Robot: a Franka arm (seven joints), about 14 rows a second.
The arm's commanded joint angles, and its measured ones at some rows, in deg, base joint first. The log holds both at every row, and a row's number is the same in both.
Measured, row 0:
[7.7 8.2 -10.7 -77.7 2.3 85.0 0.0]
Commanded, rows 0 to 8:
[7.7 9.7 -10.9 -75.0 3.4 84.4 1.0]
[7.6 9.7 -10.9 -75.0 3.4 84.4 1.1]
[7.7 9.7 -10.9 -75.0 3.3 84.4 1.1]
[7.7 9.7 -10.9 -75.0 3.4 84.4 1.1]
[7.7 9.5 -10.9 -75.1 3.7 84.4 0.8]
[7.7 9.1 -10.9 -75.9 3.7 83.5 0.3]
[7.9 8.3 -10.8 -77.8 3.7 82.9 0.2]
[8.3 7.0 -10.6 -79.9 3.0 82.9 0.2]
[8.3 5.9 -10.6 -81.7 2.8 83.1 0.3]
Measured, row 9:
[7.9 8.5 -10.7 -78.1 2.9 83.4 0.2]
